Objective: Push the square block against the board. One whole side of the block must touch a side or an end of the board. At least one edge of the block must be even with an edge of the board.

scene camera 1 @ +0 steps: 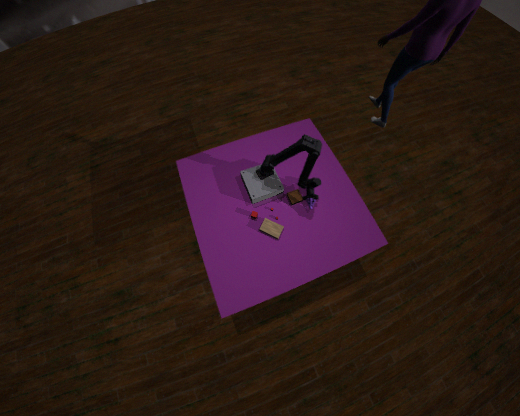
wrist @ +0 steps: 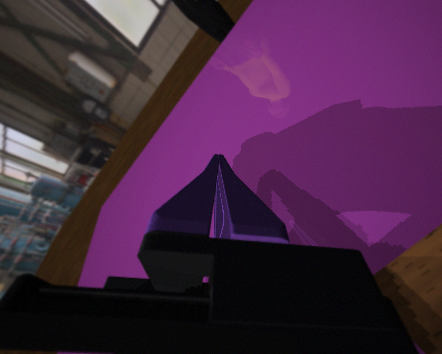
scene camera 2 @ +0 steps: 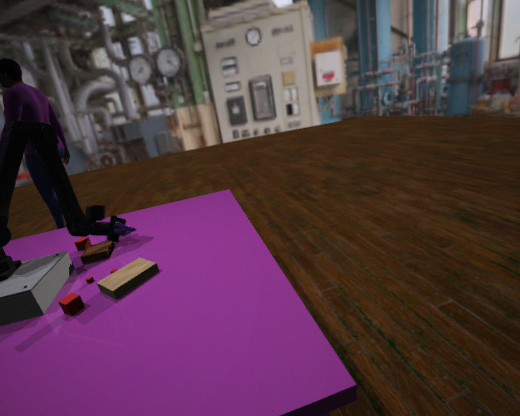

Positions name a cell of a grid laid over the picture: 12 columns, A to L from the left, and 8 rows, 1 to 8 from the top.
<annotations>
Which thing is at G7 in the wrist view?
My gripper.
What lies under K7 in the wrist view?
A square block.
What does the board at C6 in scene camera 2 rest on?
The table.
</annotations>
